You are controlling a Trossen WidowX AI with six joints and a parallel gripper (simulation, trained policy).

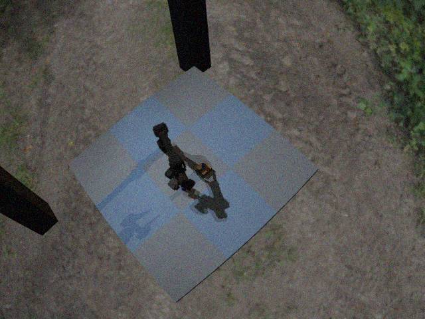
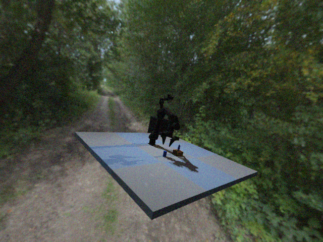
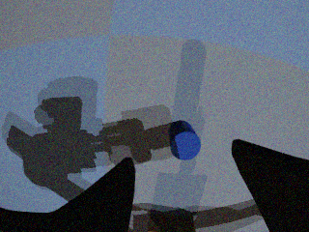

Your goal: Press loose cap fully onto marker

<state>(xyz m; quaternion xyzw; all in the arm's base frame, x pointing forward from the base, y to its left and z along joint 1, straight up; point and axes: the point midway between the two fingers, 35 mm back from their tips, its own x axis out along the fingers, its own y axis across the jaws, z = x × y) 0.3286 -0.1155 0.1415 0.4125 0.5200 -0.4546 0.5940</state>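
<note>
My gripper tip is now 8 cm above the blue cap, 2 cm to the right of it and 1 cm past it. Also, from my gripper tip: blue marker: 20 cm to the left, 3 cm below, 2 cm behind; then holder block: 20 cm to the left, 9 cm below, 2 cm behind.
</note>
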